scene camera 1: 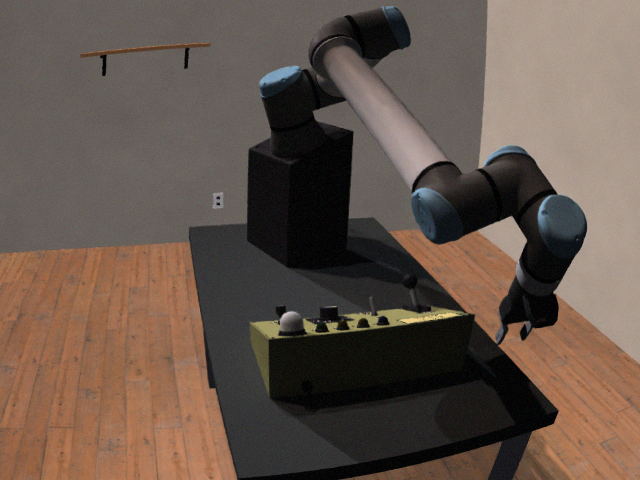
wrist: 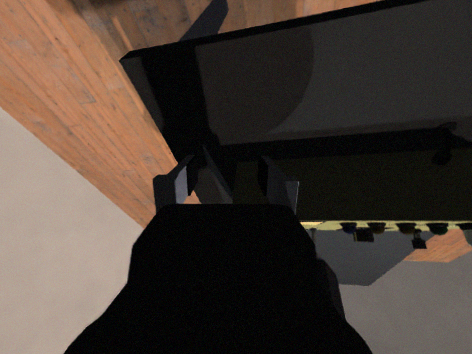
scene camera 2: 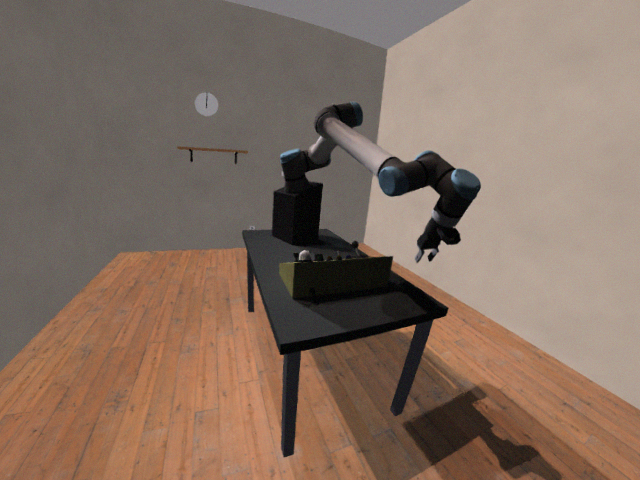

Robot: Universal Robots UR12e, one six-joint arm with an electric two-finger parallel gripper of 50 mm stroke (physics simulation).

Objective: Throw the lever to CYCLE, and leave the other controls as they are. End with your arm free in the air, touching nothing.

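Frame: origin at the arm's base, x right, y ahead, z up, level; centimetres.
Seen in the pictures: gripper, fingertip midpoint: [scene camera 1: 510, 338] [wrist: 228, 167] [scene camera 2: 422, 259]; arm's base at its link origin: [scene camera 1: 298, 143] [scene camera 2: 297, 188].
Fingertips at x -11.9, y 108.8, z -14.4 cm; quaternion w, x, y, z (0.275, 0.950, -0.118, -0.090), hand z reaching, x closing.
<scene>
Pixels of each thing's middle, then the offset from my fingertips to it. "spot": a spot on its surface instead. Level surfaces: height alone.
- lever at the middle of its body: [scene camera 1: 413, 296] [scene camera 2: 357, 251] dz -12.8, dx -1.7, dy -45.2 cm
- sloped yellow-green control box at the middle of its body: [scene camera 1: 359, 331] [wrist: 341, 215] [scene camera 2: 334, 265] dz -16.0, dx +16.8, dy -37.6 cm
- white dome at a spot on its surface: [scene camera 1: 291, 322] spot: dz -5.4, dx +37.0, dy -28.5 cm
- black knob at the middle of its body: [scene camera 1: 328, 312] [wrist: 363, 236] dz -13.5, dx +22.4, dy -44.8 cm
- small toggle switch at the middle of its body: [scene camera 1: 373, 305] dz -13.3, dx +10.4, dy -44.9 cm
- dark table at its surface level: dz -24.3 cm
The lever [scene camera 1: 412, 294] [scene camera 2: 356, 248] is a metal stick with a black ball knob, at the right end of the sloped yellow-green control box [scene camera 1: 361, 361] [scene camera 2: 341, 279] [wrist: 380, 187]. In scene camera 1 it leans slightly left at the top. Its label cannot be read. In the wrist view the lever does not show clearly. My gripper [scene camera 1: 512, 333] [scene camera 2: 425, 255] [wrist: 228, 167] is open and empty, in the air to the right of the box, apart from the lever and the box.
The box also bears a white dome [scene camera 1: 291, 322], a black knob [scene camera 1: 328, 312], a small toggle switch [scene camera 1: 372, 304] and several coloured buttons. The box stands on a dark table [scene camera 1: 289, 439] [scene camera 2: 330, 320]. A wall [scene camera 2: 516, 155] rises at the right.
</scene>
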